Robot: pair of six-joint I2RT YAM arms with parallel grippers.
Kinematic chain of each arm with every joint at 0, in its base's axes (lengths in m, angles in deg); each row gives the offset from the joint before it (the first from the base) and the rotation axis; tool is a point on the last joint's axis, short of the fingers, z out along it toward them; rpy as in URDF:
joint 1: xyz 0 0 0.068 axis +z
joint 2: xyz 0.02 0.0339 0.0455 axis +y
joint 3: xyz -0.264 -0.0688 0 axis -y
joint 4: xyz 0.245 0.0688 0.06 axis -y
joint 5: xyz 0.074 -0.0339 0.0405 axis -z
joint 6: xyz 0.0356 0 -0.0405 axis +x
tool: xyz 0 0 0 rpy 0 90 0
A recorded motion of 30 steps. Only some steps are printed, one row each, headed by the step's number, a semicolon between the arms.
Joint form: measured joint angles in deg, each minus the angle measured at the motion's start. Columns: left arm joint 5, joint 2, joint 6, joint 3, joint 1, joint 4; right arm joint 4, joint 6, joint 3, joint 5, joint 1, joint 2.
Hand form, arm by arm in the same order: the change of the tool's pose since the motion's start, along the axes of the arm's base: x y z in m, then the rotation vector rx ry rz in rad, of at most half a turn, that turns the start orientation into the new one. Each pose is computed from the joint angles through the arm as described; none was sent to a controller.
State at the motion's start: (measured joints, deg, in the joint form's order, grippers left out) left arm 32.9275 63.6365 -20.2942 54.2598 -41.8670 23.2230; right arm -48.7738 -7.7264 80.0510 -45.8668 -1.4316 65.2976
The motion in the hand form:
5: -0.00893 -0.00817 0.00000 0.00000 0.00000 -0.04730; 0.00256 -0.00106 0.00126 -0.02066 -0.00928 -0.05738
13: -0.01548 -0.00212 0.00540 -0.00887 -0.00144 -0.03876; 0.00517 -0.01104 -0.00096 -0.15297 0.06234 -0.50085
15: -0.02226 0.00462 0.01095 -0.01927 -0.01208 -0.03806; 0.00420 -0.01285 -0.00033 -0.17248 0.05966 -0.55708
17: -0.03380 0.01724 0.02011 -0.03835 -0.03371 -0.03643; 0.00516 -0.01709 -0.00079 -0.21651 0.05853 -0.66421
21: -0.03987 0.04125 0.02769 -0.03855 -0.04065 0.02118; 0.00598 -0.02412 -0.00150 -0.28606 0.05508 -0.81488
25: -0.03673 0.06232 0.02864 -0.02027 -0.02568 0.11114; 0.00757 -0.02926 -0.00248 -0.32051 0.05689 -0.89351
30: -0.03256 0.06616 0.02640 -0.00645 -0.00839 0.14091; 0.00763 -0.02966 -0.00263 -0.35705 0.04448 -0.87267
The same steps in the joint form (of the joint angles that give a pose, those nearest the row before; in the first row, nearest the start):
5: 0.00 0.00 0.00 0.00 -2.71 0.00; 1.44 1.27 0.00 3.52 0.15 0.00
13: -0.70 -1.97 -0.18 0.00 -2.86 -1.46; 1.29 10.32 0.00 30.03 1.29 -0.65
15: -0.74 -3.98 -0.17 -0.04 -2.86 -2.58; 1.29 10.99 0.00 33.44 1.35 -0.92
17: -0.59 -7.48 -0.15 -0.11 -2.62 -4.37; 1.36 11.89 0.00 39.96 1.29 -0.85
21: -0.06 -12.00 -0.13 -0.09 1.18 -8.63; 1.29 12.65 0.00 49.11 0.94 -0.70
25: 0.44 -14.64 -0.13 -0.09 6.82 -12.61; 1.35 13.00 0.00 53.44 0.31 -0.35
30: 0.44 -14.62 -0.13 -0.09 8.52 -13.86; 1.31 10.53 0.00 53.40 0.20 -0.33

